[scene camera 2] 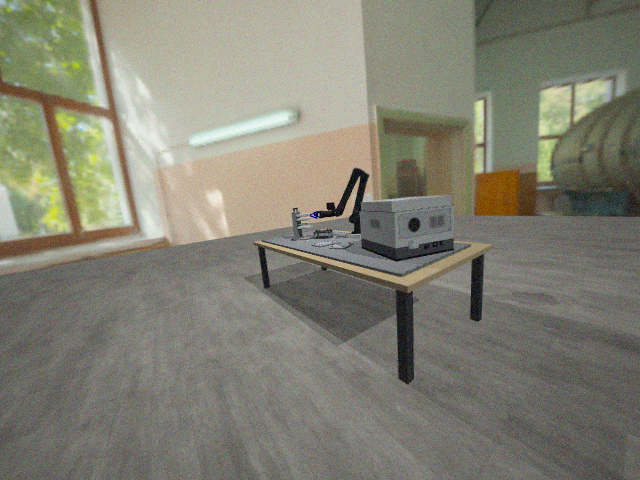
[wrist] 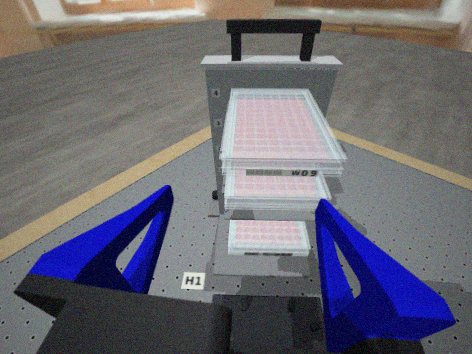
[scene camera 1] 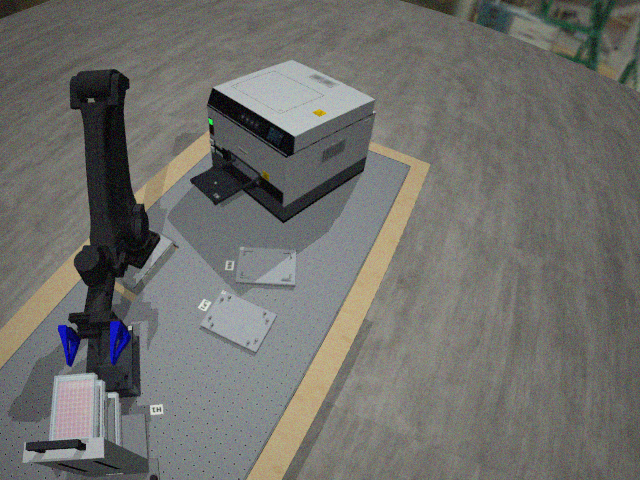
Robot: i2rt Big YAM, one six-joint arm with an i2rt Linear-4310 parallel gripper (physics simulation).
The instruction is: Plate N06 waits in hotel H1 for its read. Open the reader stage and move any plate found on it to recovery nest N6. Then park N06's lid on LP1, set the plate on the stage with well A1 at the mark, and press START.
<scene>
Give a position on a reader stage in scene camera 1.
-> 226,187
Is my gripper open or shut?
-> Open.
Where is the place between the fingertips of my gripper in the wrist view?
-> At 243,198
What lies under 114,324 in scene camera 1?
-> My gripper.
</scene>
